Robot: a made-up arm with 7 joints. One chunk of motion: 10 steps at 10 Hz.
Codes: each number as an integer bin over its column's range. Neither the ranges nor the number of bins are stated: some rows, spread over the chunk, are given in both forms.
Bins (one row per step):
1: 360 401 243 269 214 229 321
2: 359 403 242 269 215 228 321
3: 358 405 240 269 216 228 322
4: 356 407 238 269 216 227 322
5: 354 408 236 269 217 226 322
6: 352 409 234 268 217 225 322
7: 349 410 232 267 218 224 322
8: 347 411 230 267 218 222 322
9: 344 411 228 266 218 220 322
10: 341 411 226 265 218 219 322
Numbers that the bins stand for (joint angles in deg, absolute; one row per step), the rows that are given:
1: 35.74 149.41 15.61 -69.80 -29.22 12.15 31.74
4: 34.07 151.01 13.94 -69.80 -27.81 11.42 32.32
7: 31.16 151.81 11.94 -70.36 -26.41 10.33 32.32
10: 27.83 152.08 9.95 -70.93 -26.41 8.51 32.32
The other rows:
2: 35.32 149.95 15.27 -69.80 -28.52 11.78 31.74
3: 34.90 150.48 14.61 -69.80 -27.81 11.78 32.32
5: 33.24 151.28 13.28 -69.80 -27.11 11.06 32.32
6: 32.41 151.55 12.61 -70.08 -27.11 10.69 32.32
8: 30.33 152.08 11.28 -70.36 -26.41 9.60 32.32
9: 29.08 152.08 10.61 -70.65 -26.41 8.88 32.32

